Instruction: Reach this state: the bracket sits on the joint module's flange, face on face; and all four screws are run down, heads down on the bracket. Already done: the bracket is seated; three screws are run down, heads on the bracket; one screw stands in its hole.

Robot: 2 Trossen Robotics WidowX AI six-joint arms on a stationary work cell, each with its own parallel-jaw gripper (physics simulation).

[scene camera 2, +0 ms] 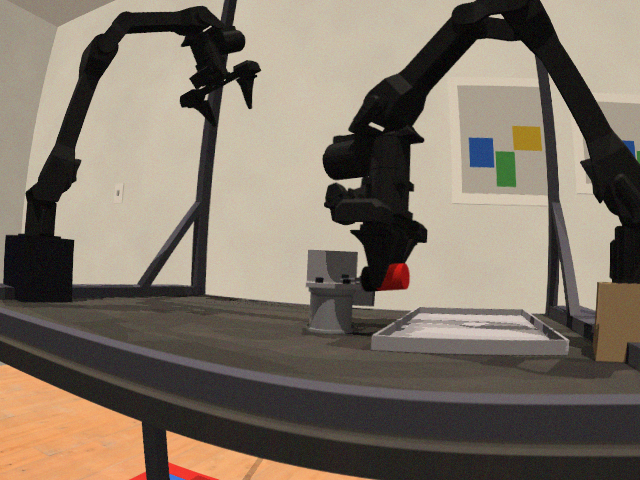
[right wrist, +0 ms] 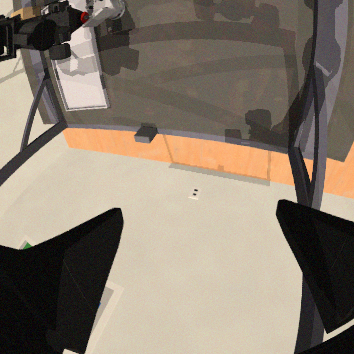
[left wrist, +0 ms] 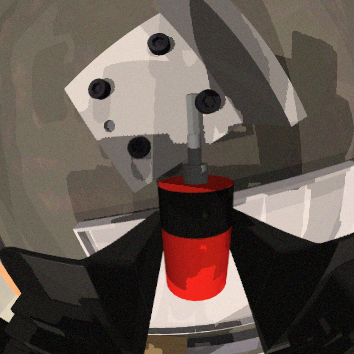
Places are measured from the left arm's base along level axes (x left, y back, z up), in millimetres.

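Pixels of known places: left gripper, fingertip midpoint: (scene camera 2: pixel 382 288) (right wrist: pixel 81 18) (left wrist: pixel 193 216); right gripper, fingertip midpoint: (scene camera 2: pixel 232 117) (right wrist: pixel 202 212).
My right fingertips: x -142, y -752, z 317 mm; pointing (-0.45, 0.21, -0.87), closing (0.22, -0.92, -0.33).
Ahead of a thing's pixels: the offset from my right fingertips to its top centre. "pt": to the spot under its first point.
The grey bracket (scene camera 2: pixel 317 262) (left wrist: pixel 127 75) sits on the joint module {dz -330, dx +122, dy +345 mm} (scene camera 2: pixel 330 312). Four black screw heads show on its plate in the left wrist view: an upper screw {dz -322, dx +118, dy +320 mm} (left wrist: pixel 159 44), a left screw {dz -322, dx +147, dy +340 mm} (left wrist: pixel 99 89), a right screw {dz -316, dx +97, dy +349 mm} (left wrist: pixel 208 101) and a lower screw {dz -322, dx +127, dy +369 mm} (left wrist: pixel 139 147). I cannot tell which stands higher. My left gripper (left wrist: pixel 193 216) is shut on the red-and-black screwdriver {dz -299, dx +100, dy +393 mm} (scene camera 2: pixel 397 276) (left wrist: pixel 196 260) (right wrist: pixel 84 18). Its grey bit appears beside the right screw; contact is unclear. My right gripper (scene camera 2: pixel 232 115) (right wrist: pixel 202 212) is open and empty, high at the picture's left.
A shallow white tray {dz -378, dx -11, dy +512 mm} (scene camera 2: pixel 467 347) (right wrist: pixel 87 108) lies to the right of the joint module in the scene view. A tan box {pt dz -355, dx +192, dy +719 mm} (scene camera 2: pixel 615 322) stands at the far right. Dark frame posts (scene camera 2: pixel 204 217) (scene camera 2: pixel 552 248) rise behind the table.
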